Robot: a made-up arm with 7 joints.
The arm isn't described. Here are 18 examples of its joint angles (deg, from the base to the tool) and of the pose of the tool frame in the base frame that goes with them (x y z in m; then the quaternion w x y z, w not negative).
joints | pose
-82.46 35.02 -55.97 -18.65 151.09 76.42 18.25 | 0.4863 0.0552 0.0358 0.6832 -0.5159 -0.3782 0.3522
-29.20 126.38 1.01 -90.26 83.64 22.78 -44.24 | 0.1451 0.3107 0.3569 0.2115 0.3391 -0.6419 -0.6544
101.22 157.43 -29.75 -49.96 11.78 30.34 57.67 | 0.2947 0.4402 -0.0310 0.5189 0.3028 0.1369 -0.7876
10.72 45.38 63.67 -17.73 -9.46 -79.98 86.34 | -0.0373 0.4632 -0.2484 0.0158 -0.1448 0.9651 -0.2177
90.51 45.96 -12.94 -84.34 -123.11 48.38 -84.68 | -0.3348 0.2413 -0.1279 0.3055 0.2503 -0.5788 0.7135
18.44 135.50 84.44 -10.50 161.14 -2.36 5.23 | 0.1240 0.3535 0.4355 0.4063 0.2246 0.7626 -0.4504
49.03 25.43 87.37 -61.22 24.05 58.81 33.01 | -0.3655 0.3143 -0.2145 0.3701 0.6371 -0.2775 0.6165
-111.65 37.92 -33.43 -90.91 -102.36 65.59 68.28 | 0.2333 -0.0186 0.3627 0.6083 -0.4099 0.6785 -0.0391
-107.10 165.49 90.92 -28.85 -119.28 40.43 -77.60 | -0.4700 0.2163 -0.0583 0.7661 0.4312 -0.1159 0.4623
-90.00 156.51 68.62 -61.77 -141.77 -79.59 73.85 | -0.4415 0.1751 0.1971 0.1438 0.9052 -0.3659 -0.1614
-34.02 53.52 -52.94 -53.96 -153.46 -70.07 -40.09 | 0.3286 0.2874 -0.2280 0.3736 0.4882 -0.5334 0.5810
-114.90 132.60 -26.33 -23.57 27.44 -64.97 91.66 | -0.2309 0.4481 0.2419 0.6070 -0.0705 0.7767 0.1526
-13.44 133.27 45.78 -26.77 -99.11 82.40 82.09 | -0.0341 0.2746 0.4448 0.3921 -0.9190 0.0230 0.0329
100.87 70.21 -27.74 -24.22 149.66 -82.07 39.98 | -0.3690 0.3995 0.1602 0.2044 0.6973 -0.6244 -0.2867
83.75 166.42 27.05 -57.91 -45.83 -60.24 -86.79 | 0.4005 0.2070 -0.0449 0.6501 0.4566 -0.3510 0.4956
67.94 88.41 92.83 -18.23 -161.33 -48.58 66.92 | -0.1212 0.5399 0.1487 0.8992 0.1771 0.1496 -0.3711
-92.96 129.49 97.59 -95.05 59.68 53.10 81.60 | -0.3283 0.3017 0.1478 0.6996 0.4382 0.5576 0.0872
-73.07 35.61 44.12 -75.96 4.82 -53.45 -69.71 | 0.3498 0.2683 0.1626 0.3542 -0.8018 0.4775 0.0609
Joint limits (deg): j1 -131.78..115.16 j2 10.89..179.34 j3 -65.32..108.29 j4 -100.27..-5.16 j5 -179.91..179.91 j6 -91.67..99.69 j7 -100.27..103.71
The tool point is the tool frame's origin. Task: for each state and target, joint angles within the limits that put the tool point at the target. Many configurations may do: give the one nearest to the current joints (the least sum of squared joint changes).
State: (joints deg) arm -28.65 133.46 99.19 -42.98 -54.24 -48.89 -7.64
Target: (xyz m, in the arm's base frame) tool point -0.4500 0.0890 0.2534
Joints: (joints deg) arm -62.62 164.10 106.20 -44.06 -52.87 -44.20 -6.87
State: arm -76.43 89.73 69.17 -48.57 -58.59 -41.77 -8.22
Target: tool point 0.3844 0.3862 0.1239
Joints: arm -76.31 50.90 64.50 -21.29 -58.25 -32.93 -5.36
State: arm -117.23 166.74 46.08 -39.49 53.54 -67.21 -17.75
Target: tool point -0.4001 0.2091 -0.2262
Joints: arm -131.78 174.64 64.42 -34.95 53.96 -72.26 -18.92
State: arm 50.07 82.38 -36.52 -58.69 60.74 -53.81 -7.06
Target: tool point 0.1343 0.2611 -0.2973
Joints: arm 9.45 51.68 -40.74 -95.94 54.19 -55.99 -6.33
